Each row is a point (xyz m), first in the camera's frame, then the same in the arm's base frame.
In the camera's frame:
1: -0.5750 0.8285 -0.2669
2: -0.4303 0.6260 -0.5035
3: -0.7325 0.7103 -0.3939
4: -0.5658 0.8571 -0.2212
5: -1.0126 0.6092 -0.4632
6: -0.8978 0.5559 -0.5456
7: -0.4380 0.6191 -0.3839
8: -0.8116 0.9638 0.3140
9: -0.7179 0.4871 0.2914
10: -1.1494 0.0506 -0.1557
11: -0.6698 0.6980 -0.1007
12: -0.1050 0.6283 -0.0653
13: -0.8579 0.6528 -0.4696
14: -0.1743 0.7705 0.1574
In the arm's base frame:
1: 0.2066 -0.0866 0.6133
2: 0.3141 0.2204 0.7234
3: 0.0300 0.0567 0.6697
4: 0.2215 -0.1320 0.5868
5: -0.2632 0.1422 0.6844
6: -0.1599 0.2423 0.7305
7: 0.3121 0.1687 0.6151
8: 0.0187 -0.5100 0.1693
9: 0.0557 -0.0721 -0.0391
10: -0.4465 0.4656 0.1486
11: 0.1065 -0.0637 0.4057
12: 0.6607 0.0517 0.3370
13: -0.1051 0.1269 0.7097
14: 0.6202 -0.1866 0.2098

